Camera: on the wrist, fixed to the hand. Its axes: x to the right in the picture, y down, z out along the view.
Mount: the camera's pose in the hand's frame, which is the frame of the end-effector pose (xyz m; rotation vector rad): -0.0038 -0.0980 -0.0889 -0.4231 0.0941 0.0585
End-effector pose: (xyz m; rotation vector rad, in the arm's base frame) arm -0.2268 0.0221 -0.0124 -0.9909 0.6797 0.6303
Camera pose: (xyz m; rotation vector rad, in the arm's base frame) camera -0.1762 -0.0984 0.0085 -1.4030 0.6735 0.8021
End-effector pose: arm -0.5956 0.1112 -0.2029 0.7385 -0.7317 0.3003
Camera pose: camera -0.5062 0.1038 -0.3002 0.3007 -0.6984 0.2212
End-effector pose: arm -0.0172 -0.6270 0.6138 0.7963 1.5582 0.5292
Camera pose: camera -0.1227 -0.6843 0.5580 0.4981 1.4411 0.9143
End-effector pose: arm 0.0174 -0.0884 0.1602 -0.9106 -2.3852 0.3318
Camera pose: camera 0.0190 -0.1607 0.2711 -1.1545 -2.3851 -0.2015
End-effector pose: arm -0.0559 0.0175 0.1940 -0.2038 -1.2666 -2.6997
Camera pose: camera -0.0764 0.0111 0.0634 -0.1549 -0.6420 -2.8538
